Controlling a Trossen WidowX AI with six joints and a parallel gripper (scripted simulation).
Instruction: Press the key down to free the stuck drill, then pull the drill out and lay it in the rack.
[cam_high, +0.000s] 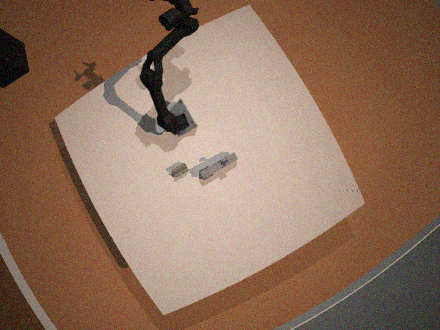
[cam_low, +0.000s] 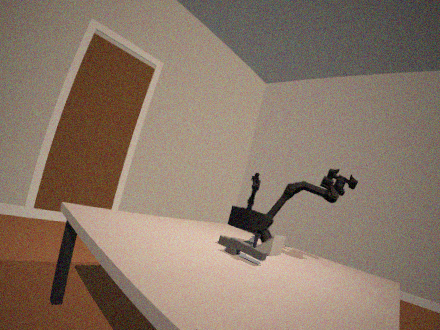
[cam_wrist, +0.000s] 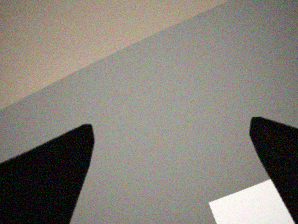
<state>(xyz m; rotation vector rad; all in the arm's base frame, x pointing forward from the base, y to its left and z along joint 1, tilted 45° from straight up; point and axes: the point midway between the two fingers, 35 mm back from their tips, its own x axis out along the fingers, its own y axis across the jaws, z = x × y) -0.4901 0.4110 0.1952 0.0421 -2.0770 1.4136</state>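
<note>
Right now the dark blue key is 70 cm ahead of my gripper tip, 4 cm to the right of it and 48 cm below it. From my gripper tip the other things lie so: grey holder block 71 cm ahead, 8 cm to the right, 54 cm below; then grey-tan fixture block 66 cm ahead, 25 cm to the right, 56 cm below; then drill 71 cm ahead, 10 cm to the right, 53 cm below.
</note>
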